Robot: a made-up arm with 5 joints.
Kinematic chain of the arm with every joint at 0, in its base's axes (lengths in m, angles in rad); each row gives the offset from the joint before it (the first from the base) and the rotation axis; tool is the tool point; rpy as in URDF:
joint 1: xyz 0.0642 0 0.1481 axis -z
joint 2: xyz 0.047 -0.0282 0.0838 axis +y
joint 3: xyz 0.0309 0 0.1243 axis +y
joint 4: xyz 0.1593 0 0.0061 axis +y
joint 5: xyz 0.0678 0.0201 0 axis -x
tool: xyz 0 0 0 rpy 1.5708 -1.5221 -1.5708
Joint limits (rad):
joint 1: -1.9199..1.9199
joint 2: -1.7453..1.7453
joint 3: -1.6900..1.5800
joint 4: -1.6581..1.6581
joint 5: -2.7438..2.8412
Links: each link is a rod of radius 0.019 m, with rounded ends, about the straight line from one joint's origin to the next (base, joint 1, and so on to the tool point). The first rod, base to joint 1, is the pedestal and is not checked.
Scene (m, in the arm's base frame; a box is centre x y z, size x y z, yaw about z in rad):
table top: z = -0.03
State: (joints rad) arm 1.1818 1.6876 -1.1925 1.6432 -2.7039
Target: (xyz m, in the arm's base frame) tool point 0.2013 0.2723 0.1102
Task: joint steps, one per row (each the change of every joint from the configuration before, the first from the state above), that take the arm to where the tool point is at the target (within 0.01 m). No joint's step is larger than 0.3 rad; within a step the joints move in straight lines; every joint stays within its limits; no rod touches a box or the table.
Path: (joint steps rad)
1: -0.2891 -0.0238 -0.0044 0.0019 0.0000
2: -0.2891 -0.0238 -0.0045 0.0018 0.0000
3: -0.2891 -0.0238 -0.0044 0.0019 0.0000
4: -0.2891 -0.0238 -0.0045 0.0018 0.0000
5: -0.2891 -0.0238 -0.0044 0.0019 0.0000
6: -0.2891 -0.0238 -0.0044 0.0019 0.0000
7: -0.2890 -0.0238 -0.0045 0.0018 0.0000
8: -0.2891 -0.0238 -0.0044 0.0019 0.0000

